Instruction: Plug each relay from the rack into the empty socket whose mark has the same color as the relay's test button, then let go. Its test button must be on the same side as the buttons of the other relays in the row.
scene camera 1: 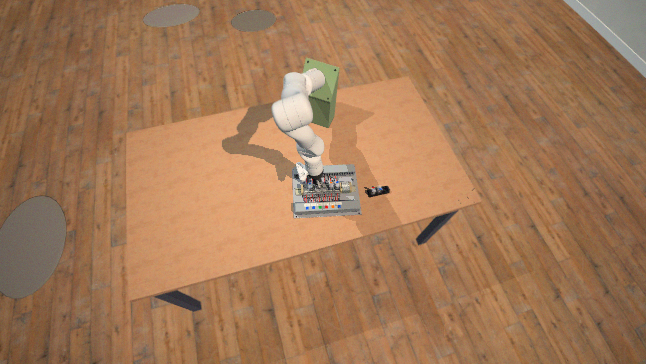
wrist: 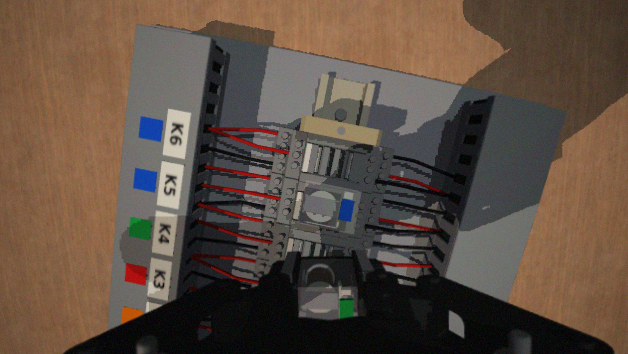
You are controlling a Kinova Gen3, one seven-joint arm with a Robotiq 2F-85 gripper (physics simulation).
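Note:
The gripper (wrist: 326, 268) visible. Grey socket panel (wrist: 267, 87), beige end stop (wrist: 310, 124) visible too.

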